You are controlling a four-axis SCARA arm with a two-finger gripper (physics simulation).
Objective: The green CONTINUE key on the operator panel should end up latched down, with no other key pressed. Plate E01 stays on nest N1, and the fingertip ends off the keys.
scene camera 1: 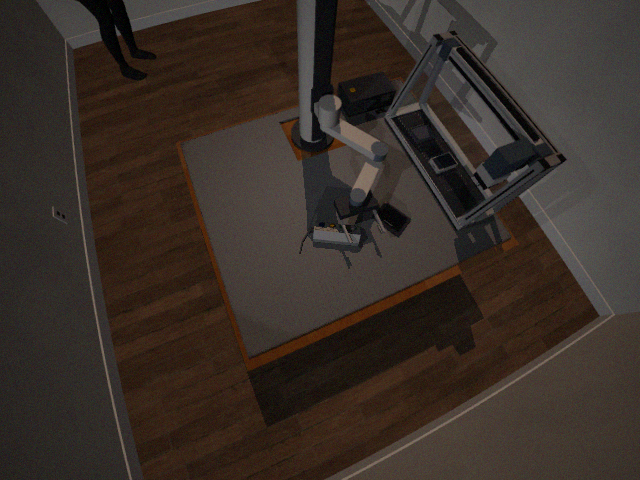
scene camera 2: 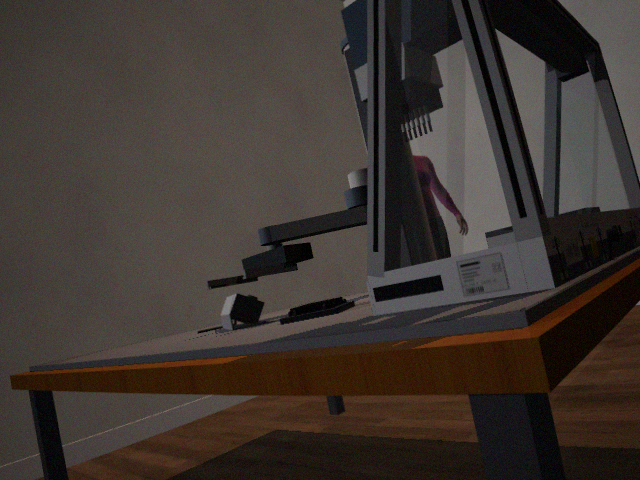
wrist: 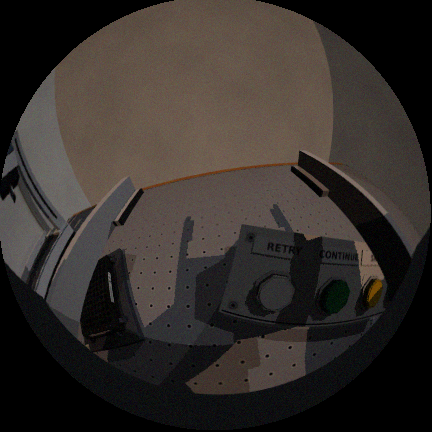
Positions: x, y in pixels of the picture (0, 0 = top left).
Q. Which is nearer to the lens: the dark flat tray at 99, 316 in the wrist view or the green CONTINUE button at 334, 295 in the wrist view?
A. The green CONTINUE button.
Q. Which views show my gripper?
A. Scene camera 1, scene camera 2 and the wrist view: all of them.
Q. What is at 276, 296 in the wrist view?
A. A grey RETRY button.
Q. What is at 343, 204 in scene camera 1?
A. My gripper.
